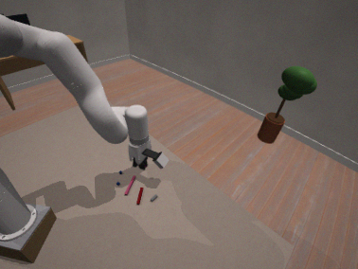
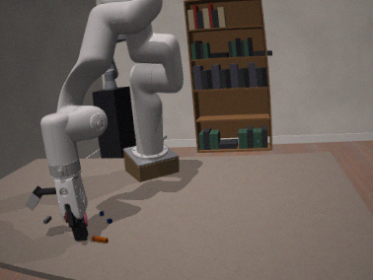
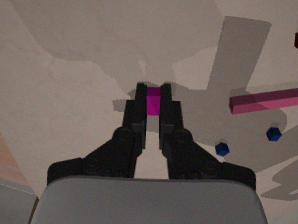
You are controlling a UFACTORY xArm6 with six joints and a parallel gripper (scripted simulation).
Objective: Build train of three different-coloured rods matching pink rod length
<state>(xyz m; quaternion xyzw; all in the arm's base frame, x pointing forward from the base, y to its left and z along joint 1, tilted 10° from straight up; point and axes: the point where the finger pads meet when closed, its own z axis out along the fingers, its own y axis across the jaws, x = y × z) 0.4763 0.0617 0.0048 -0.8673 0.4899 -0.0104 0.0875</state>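
My gripper is now 5 cm to the right of the orange rod, 2 cm above it and 1 cm past it. Round my hand: red rod 13 cm to the right, 7 cm behind, 2 cm below; then pink rod 9 cm behind, 6 cm to the right, 2 cm below; then magenta rod 2 cm below.
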